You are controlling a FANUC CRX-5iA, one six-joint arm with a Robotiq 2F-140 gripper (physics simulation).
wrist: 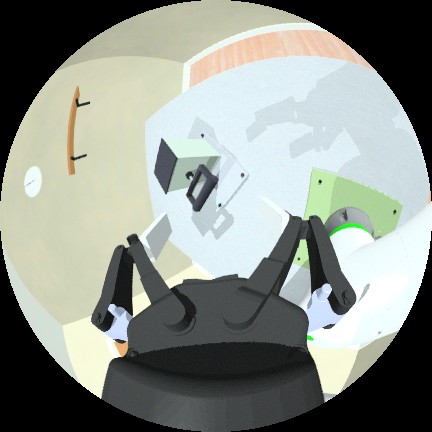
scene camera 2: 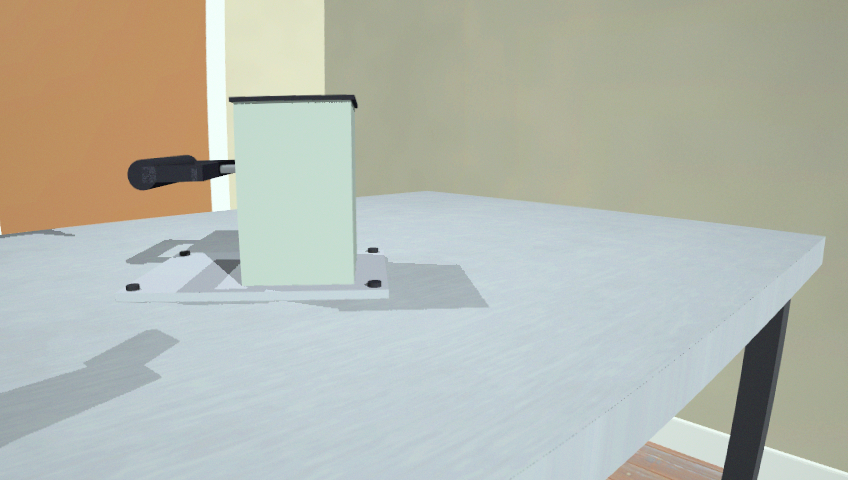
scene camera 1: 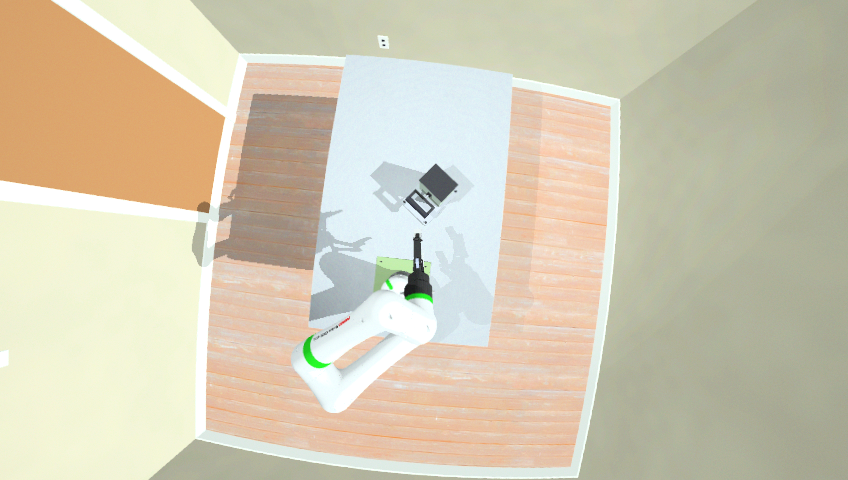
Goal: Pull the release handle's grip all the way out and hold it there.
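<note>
The release handle's grip (scene camera 1: pixel 415 209) (scene camera 2: pixel 142 173) (wrist: pixel 207 194) is a dark rectangular loop. It sticks out level from the side of a pale green box (scene camera 1: pixel 438 183) (scene camera 2: pixel 295 193) (wrist: pixel 192 149) with a dark top. A short length of metal rod (scene camera 2: pixel 227 168) shows between loop and box. The box stands on a light plate (scene camera 2: pixel 321 293) (wrist: pixel 233 176) bolted at its corners. My gripper (scene camera 1: pixel 417 236) (wrist: pixel 213 214) is open and empty, its pads wide apart. It is short of the grip, on the robot-base side, not touching it. The gripper does not show in scene camera 2.
The fixture stands on a pale grey table (scene camera 1: pixel 416 118) (scene camera 2: pixel 535 333). The robot's base sits on a green plate (scene camera 1: pixel 386 264) (wrist: pixel 312 200) behind the gripper. A wooden rail with dark hooks (wrist: pixel 72 130) and a white round clock (wrist: pixel 33 181) are on the wall. Arm shadows fall across the table.
</note>
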